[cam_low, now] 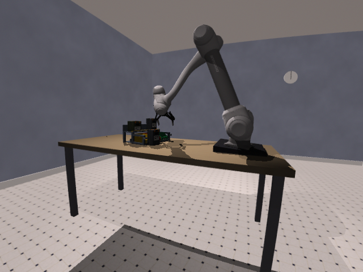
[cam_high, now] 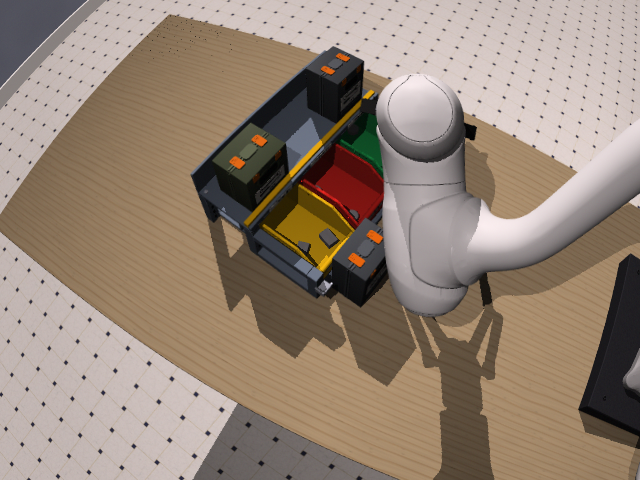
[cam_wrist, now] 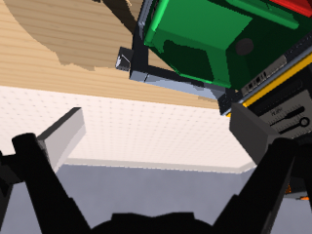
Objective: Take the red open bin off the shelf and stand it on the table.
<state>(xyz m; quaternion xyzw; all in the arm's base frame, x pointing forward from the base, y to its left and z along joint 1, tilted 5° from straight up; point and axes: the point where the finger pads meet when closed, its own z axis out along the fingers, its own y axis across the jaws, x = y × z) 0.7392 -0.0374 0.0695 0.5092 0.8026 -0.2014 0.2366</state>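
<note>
My hand is 80 mm short of the green bin, 30 mm to the right of it and 120 mm above it. The rest, counted from my hand: red open bin 70 mm ahead, 140 mm to the left, 120 mm below; then yellow bin 70 mm ahead, 250 mm to the left, 120 mm below.
</note>
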